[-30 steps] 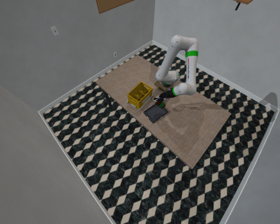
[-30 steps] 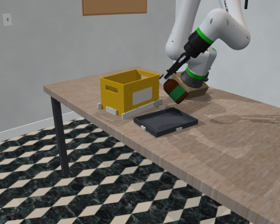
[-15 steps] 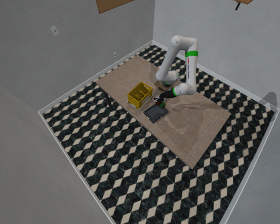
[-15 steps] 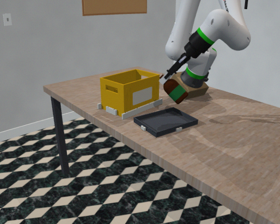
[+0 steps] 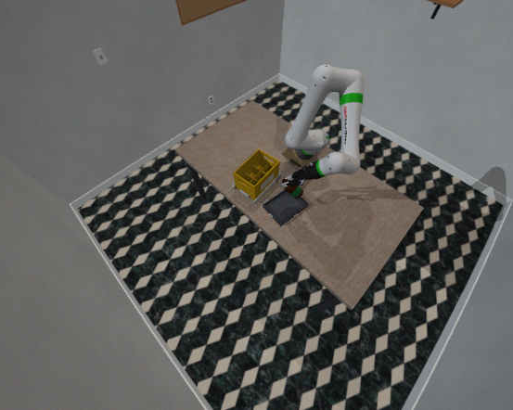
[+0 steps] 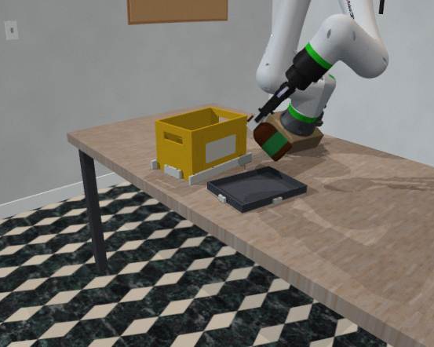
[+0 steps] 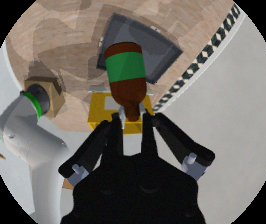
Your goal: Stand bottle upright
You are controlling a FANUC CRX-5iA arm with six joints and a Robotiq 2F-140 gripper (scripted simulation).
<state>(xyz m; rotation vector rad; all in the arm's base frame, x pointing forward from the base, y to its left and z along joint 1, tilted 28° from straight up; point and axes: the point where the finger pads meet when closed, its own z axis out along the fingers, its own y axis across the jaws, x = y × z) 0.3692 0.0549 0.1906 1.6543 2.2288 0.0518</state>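
My hand is 10 mm past the bottle, 30 mm to the right of it and 50 mm above it. Round my hand: yellow crate 20 mm ahead, 250 mm to the right, 130 mm below; then dark grey tray 30 mm ahead, 40 mm to the left, 200 mm below.
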